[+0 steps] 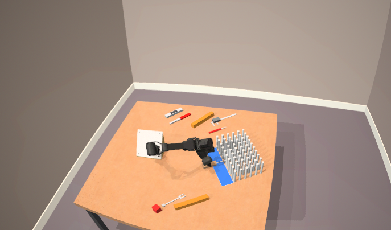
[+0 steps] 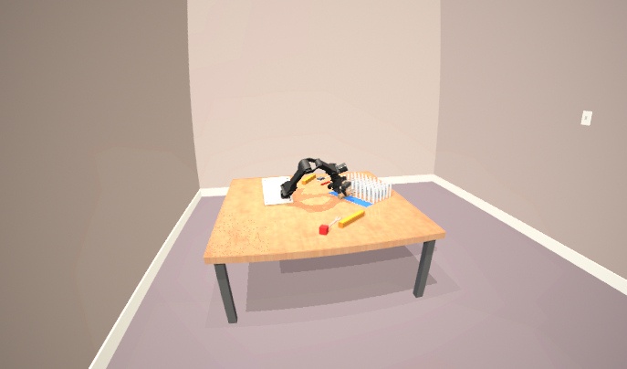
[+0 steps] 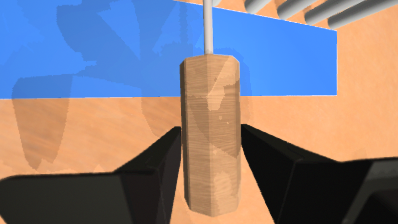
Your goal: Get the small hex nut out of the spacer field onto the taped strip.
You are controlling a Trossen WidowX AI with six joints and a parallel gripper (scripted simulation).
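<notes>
My gripper tip is 60 mm short of the blue taped strip, 30 mm to the right of it and 40 mm above it. The rest, counted from my gripper tip: fork tool 170 mm behind, 330 mm to the right, 30 mm below; then thin red tool 10 mm ahead, 420 mm to the left, 30 mm below; then hex nut 210 mm ahead, 110 mm to the left, 30 mm below.
</notes>
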